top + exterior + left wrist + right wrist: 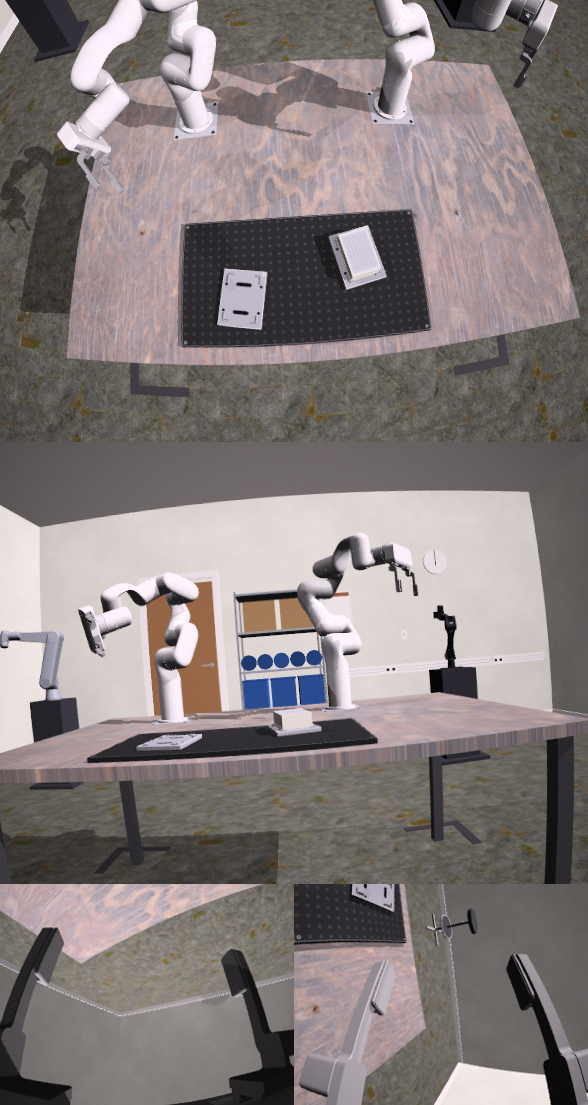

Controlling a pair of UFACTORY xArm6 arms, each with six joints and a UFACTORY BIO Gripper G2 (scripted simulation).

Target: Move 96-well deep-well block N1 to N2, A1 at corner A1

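Now: the white deep-well block 120 mm ahead of my right hand, 620 mm to the left of it and 290 mm below it.
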